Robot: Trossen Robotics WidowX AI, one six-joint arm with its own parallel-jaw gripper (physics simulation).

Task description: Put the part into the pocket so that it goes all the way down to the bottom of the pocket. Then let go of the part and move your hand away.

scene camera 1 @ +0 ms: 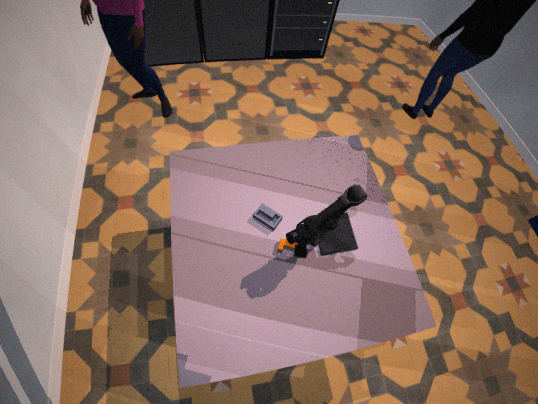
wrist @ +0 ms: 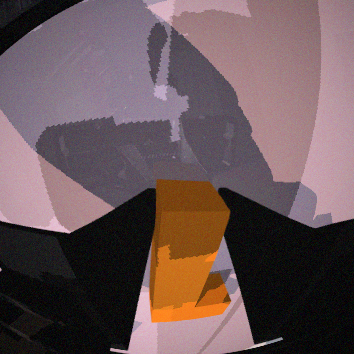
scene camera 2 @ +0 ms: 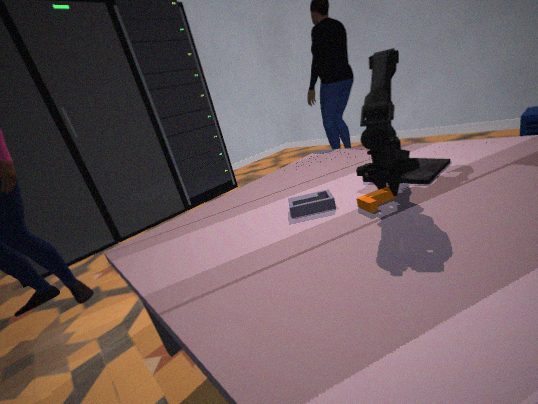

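Seen in the pictures: gripper, fingertip midpoint: [scene camera 1: 297,247] [wrist: 186,195] [scene camera 2: 390,195]; arm's base, origin of the base link: [scene camera 1: 326,225].
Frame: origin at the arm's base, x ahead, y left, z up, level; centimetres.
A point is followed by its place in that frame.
The part is an orange L-shaped block [scene camera 1: 287,244] {x 25.4, y 3.2, z 0.6 cm} [scene camera 2: 375,199] {x 25.9, y 3.6, z -0.5 cm} [wrist: 187,246] {x 21.0, y 5.2, z 0.7 cm}. It lies on the pink table top, or just above it, right in front of the arm's base. My gripper [scene camera 1: 296,245] {x 20.1, y 6.2, z -1.8 cm} [scene camera 2: 389,191] {x 20.1, y 6.2, z -1.8 cm} [wrist: 186,195] {x 20.1, y 6.2, z -1.8 cm} is down over it, and in the wrist view both black fingers press against its long sides. The gripper is shut on the part. The pocket is a small grey rectangular block with an open slot [scene camera 1: 266,216] [scene camera 2: 311,203] {x 32.8, y -13.4, z 1.0 cm}. It stands on the table a short way to the left of the part, apart from it.
The arm's black base plate [scene camera 1: 339,239] {x -3.5, y 10.2, z -0.6 cm} [scene camera 2: 425,169] {x -0.1, y 12.4, z -0.8 cm} lies behind the gripper. The pink table [scene camera 1: 227,321] {x 66.8, y 28.4, z -2.4 cm} [scene camera 2: 267,321] {x 74.4, y -1.0, z -2.4 cm} stands on a patterned tile floor. Two people [scene camera 1: 131,48] [scene camera 1: 440,76] [scene camera 2: 329,76] and dark server cabinets [scene camera 1: 235,28] [scene camera 2: 127,120] are beyond it.
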